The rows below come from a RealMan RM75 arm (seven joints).
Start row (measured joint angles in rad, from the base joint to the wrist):
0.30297, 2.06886, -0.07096, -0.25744, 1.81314, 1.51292, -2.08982
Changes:
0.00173, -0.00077, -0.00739, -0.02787, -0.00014, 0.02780, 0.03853
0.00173, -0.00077, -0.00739, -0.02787, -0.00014, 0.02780, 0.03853
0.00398, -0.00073, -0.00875, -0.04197, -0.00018, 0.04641, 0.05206
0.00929, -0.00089, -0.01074, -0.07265, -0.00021, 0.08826, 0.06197
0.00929, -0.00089, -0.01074, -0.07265, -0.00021, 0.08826, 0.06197
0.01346, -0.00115, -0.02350, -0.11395, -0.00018, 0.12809, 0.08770
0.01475, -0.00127, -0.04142, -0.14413, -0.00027, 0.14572, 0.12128
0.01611, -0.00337, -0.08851, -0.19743, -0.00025, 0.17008, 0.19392
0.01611, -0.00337, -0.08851, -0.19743, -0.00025, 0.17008, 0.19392
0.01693, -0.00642, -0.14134, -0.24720, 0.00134, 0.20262, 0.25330
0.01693, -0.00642, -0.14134, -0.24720, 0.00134, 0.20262, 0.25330
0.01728, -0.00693, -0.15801, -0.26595, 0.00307, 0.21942, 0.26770
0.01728, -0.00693, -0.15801, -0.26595, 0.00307, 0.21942, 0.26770
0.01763, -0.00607, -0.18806, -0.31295, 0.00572, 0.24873, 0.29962
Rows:
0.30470, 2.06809, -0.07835, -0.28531, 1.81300, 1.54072, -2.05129
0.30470, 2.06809, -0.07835, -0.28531, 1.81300, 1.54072, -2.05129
0.30695, 2.06813, -0.07971, -0.29941, 1.81296, 1.55933, -2.03776
0.31226, 2.06797, -0.08170, -0.33009, 1.81293, 1.60118, -2.02785
0.31226, 2.06797, -0.08170, -0.33009, 1.81293, 1.60118, -2.02785
0.31643, 2.06771, -0.09446, -0.37139, 1.81296, 1.64101, -2.00212
0.31772, 2.06759, -0.11238, -0.40157, 1.81287, 1.65864, -1.96854
0.31908, 2.06549, -0.15947, -0.45487, 1.81289, 1.68300, -1.89590
0.31908, 2.06549, -0.15947, -0.45487, 1.81289, 1.68300, -1.89590
0.31990, 2.06244, -0.21230, -0.50464, 1.81448, 1.71554, -1.83652
0.31990, 2.06244, -0.21230, -0.50464, 1.81448, 1.71554, -1.83652
0.32025, 2.06193, -0.22897, -0.52339, 1.81621, 1.73234, -1.82212
0.32025, 2.06193, -0.22897, -0.52339, 1.81621, 1.73234, -1.82212
0.32060, 2.06279, -0.25902, -0.57039, 1.81886, 1.76165, -1.79020

